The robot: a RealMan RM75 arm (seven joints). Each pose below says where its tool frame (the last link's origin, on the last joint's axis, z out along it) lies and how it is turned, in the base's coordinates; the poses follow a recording.
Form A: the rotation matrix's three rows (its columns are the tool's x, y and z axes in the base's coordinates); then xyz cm. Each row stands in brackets.
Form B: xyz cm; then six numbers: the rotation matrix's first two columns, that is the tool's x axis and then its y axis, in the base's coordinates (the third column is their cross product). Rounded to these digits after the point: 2 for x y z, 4 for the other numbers.
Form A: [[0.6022, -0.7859, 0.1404], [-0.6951, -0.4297, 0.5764], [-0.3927, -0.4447, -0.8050]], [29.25, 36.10, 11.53]
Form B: 29.25, 36.10, 11.53, 0.6022, -0.6951, -0.3927, -0.7859, -0.4297, -0.4447
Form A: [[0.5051, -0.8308, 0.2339], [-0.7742, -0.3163, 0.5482], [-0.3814, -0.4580, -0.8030]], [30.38, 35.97, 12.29]
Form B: 30.38, 35.97, 12.29, 0.5051, -0.7742, -0.3814, -0.8308, -0.3163, -0.4580
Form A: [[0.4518, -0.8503, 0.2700], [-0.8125, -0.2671, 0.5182], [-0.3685, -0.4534, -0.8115]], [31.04, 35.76, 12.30]
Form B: 31.04, 35.76, 12.30, 0.4518, -0.8125, -0.3685, -0.8503, -0.2671, -0.4534
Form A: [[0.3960, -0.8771, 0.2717], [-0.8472, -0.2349, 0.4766], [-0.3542, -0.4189, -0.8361]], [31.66, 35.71, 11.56]
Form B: 31.66, 35.71, 11.56, 0.3960, -0.8472, -0.3542, -0.8771, -0.2349, -0.4189
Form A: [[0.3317, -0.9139, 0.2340], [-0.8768, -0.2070, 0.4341], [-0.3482, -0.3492, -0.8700]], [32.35, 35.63, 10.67]
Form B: 32.35, 35.63, 10.67, 0.3317, -0.8768, -0.3482, -0.9139, -0.2070, -0.3492
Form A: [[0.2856, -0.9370, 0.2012], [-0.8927, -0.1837, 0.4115], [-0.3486, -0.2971, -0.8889]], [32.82, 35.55, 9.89]
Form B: 32.82, 35.55, 9.89, 0.2856, -0.8927, -0.3486, -0.9370, -0.1837, -0.2971
